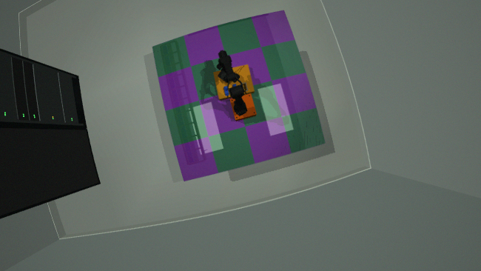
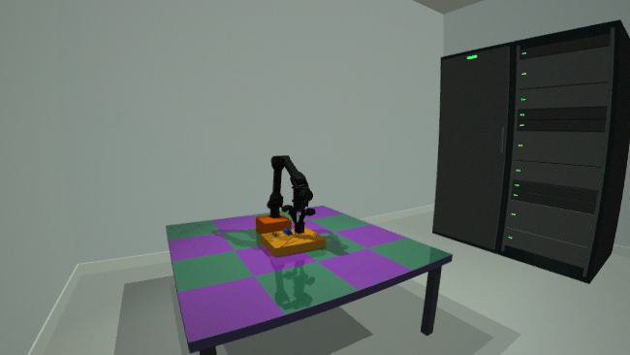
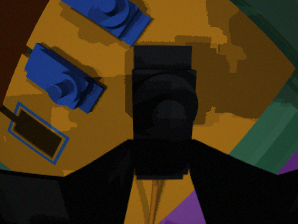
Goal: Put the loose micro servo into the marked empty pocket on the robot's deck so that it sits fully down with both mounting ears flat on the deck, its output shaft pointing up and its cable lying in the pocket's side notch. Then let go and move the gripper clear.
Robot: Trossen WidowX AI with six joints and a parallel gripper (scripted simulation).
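The deck lies 100 mm below my gripper tip, 30 mm to the right of it and 10 mm ahead of it.
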